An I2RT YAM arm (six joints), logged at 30 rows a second.
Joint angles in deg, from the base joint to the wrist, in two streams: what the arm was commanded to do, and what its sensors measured. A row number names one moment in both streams.
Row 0, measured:
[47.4 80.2 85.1 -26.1 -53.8 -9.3]
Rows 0 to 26, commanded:
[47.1 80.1 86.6 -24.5 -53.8 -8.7]
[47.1 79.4 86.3 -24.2 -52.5 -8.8]
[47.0 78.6 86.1 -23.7 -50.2 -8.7]
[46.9 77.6 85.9 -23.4 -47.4 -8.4]
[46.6 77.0 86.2 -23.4 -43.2 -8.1]
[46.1 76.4 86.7 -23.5 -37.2 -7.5]
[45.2 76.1 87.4 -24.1 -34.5 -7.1]
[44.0 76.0 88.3 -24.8 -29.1 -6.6]
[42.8 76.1 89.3 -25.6 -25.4 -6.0]
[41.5 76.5 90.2 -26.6 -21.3 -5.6]
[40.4 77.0 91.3 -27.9 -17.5 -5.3]
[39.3 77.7 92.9 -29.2 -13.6 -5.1]
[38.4 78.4 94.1 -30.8 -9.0 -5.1]
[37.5 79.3 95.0 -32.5 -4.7 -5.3]
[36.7 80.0 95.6 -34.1 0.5 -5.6]
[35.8 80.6 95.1 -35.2 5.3 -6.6]
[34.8 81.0 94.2 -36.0 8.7 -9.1]
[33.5 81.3 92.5 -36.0 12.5 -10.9]
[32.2 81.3 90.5 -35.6 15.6 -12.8]
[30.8 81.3 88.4 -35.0 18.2 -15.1]
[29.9 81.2 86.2 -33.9 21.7 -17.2]
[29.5 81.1 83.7 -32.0 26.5 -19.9]
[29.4 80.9 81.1 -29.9 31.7 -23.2]
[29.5 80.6 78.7 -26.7 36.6 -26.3]
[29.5 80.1 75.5 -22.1 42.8 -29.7]
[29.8 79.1 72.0 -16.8 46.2 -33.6]
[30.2 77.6 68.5 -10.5 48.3 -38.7]
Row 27, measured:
[29.3 80.1 77.8 -27.0 26.1 -21.2]
